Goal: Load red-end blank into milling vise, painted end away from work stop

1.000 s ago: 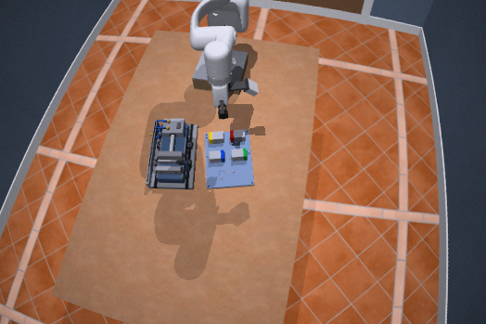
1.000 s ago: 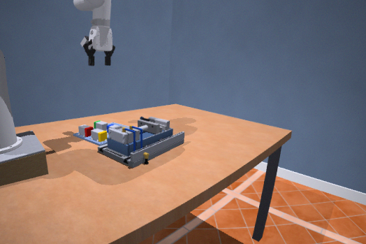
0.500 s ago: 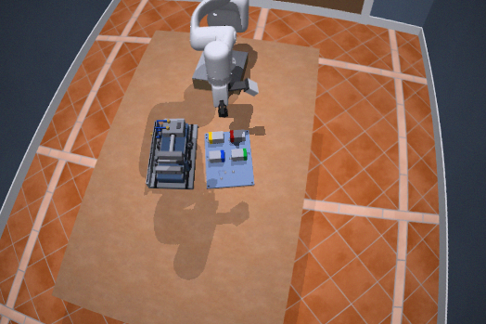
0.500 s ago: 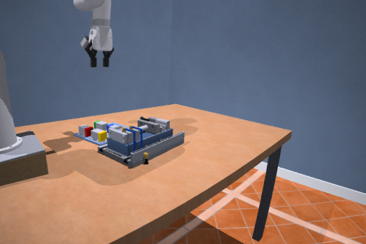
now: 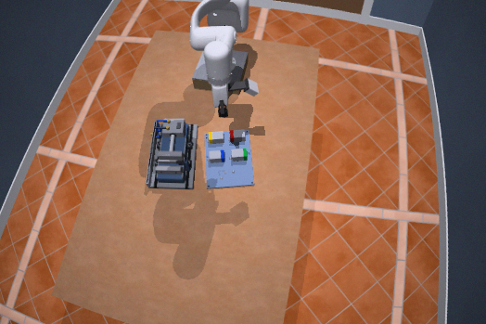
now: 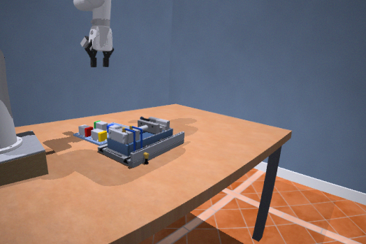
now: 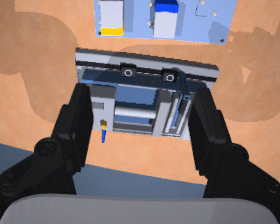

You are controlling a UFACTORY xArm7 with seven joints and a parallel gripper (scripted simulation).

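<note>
My hand is 6 cm past the red-ended blank, 2 cm to the right of it and 29 cm above it. Also, from my hand: green-ended blank: 2 cm ahead, 6 cm to the left, 29 cm below; then yellow-ended blank: 3 cm behind, 6 cm to the right, 29 cm below; then blue-ended blank: 5 cm ahead, 3 cm to the right, 29 cm below.
</note>
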